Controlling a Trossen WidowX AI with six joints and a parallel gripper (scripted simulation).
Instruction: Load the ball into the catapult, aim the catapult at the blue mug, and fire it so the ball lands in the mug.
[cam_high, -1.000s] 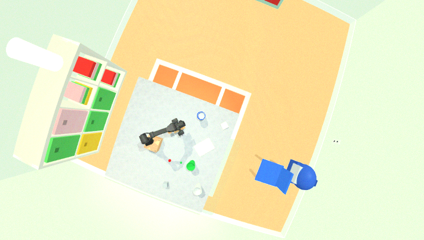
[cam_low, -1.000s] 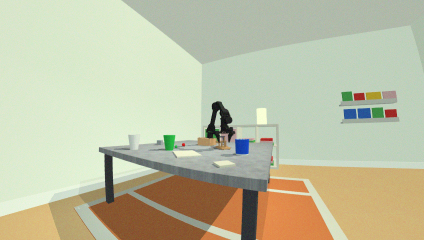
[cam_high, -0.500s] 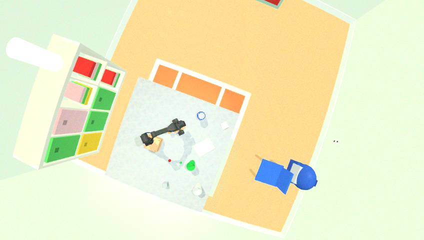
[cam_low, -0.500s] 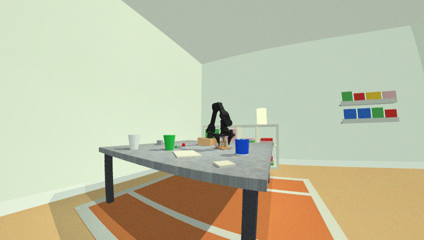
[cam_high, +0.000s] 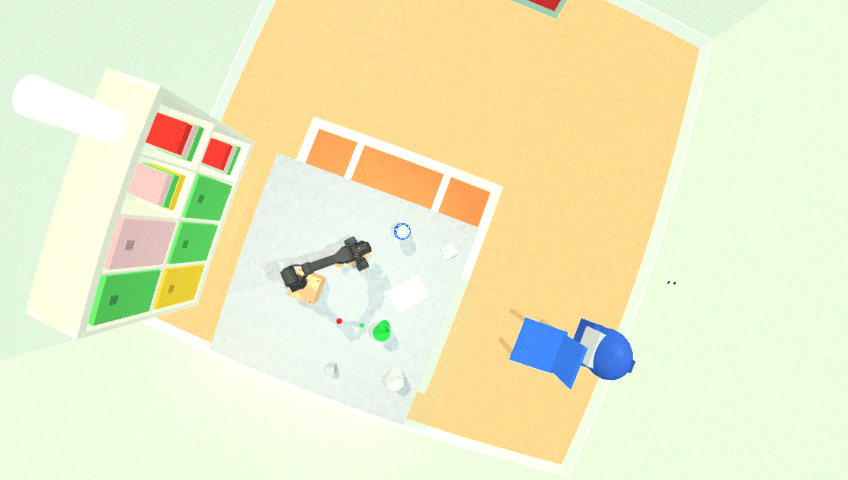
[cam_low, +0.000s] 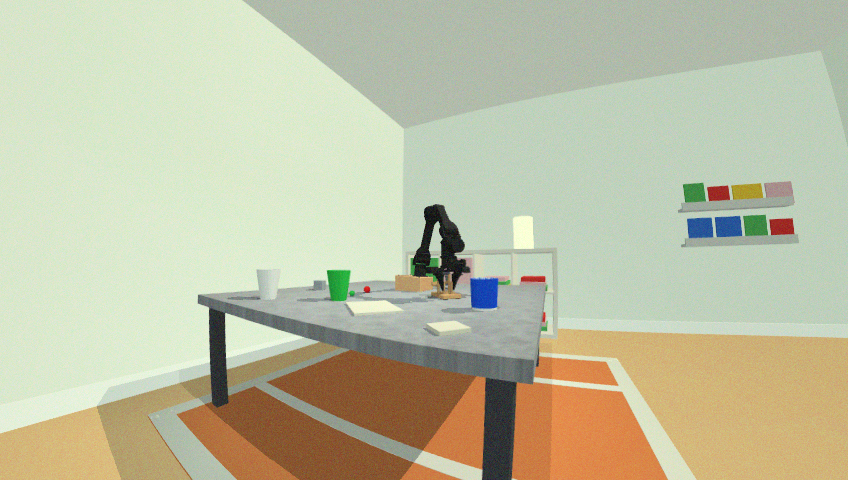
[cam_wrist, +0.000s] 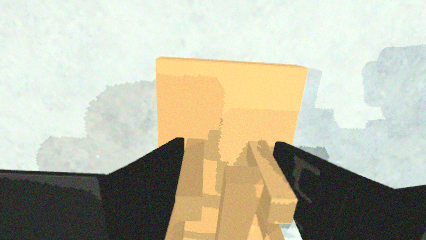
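Right now my gripper tip is 9 cm short of the red ball, 41 cm to the left of it and 2 cm above it. Also, from my gripper tip: wooden catapult 5 cm behind, 5 cm to the right, 2 cm above; blue mug 15 cm ahead, 23 cm to the left; large white pad 36 cm ahead, 7 cm to the right, 3 cm below.
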